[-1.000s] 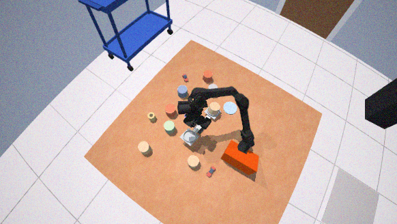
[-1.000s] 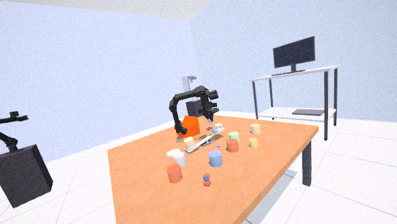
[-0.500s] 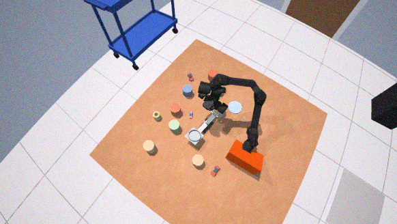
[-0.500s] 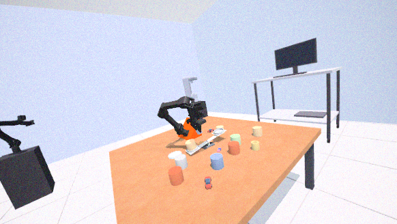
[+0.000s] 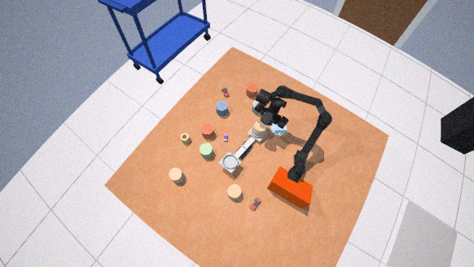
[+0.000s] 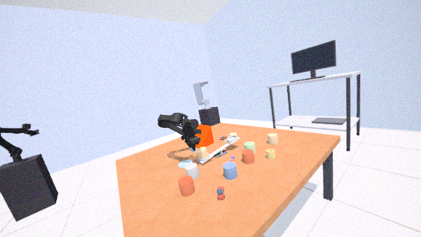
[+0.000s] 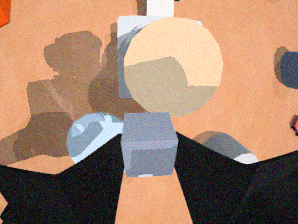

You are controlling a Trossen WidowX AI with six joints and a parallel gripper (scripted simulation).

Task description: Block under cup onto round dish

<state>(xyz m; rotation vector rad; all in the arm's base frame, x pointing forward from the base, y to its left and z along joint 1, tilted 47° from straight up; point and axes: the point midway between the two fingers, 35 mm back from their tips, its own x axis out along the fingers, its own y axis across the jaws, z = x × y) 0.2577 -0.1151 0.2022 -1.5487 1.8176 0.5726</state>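
Now: the pale blue round dish 90 mm below my gripper tip, 70 mm behind it and 50 mm to the right of it. The rest, counted from my gripper tip: small white balance 180 mm to the left, 70 mm below, 70 mm ahead; grey cup 120 mm to the right, 90 mm ahead, 60 mm below; blue cup 310 mm ahead, 60 mm below.
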